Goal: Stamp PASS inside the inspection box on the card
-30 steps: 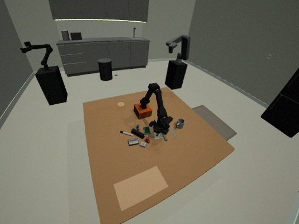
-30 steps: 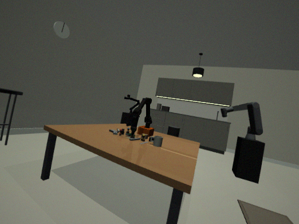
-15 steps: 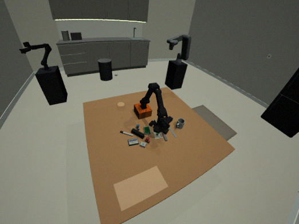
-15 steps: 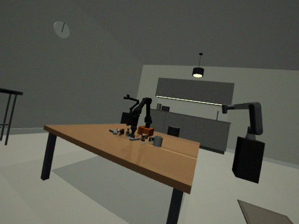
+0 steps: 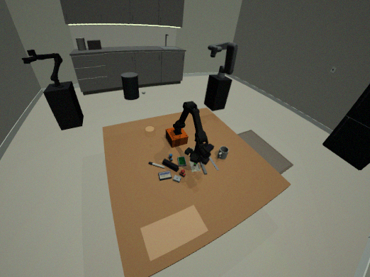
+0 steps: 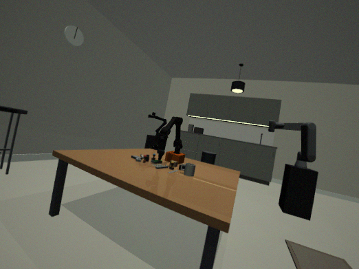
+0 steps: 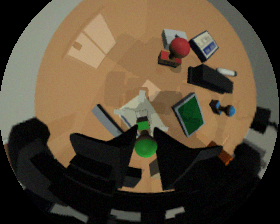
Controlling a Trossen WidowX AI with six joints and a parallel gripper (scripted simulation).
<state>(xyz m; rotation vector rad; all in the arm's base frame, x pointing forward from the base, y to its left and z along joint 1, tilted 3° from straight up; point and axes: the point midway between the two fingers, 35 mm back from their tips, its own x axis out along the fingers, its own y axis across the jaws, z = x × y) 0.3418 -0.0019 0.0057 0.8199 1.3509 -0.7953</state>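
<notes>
My gripper tip is now 1 cm to the right of the inspection card and 5 cm above it. From my gripper tip the other things lie so: grey bar: 4 cm ahead, 6 cm to the left, 4 cm below; bolt: 6 cm behind, 6 cm to the left, 4 cm below; PASS stamp: 1 cm to the left.
</notes>
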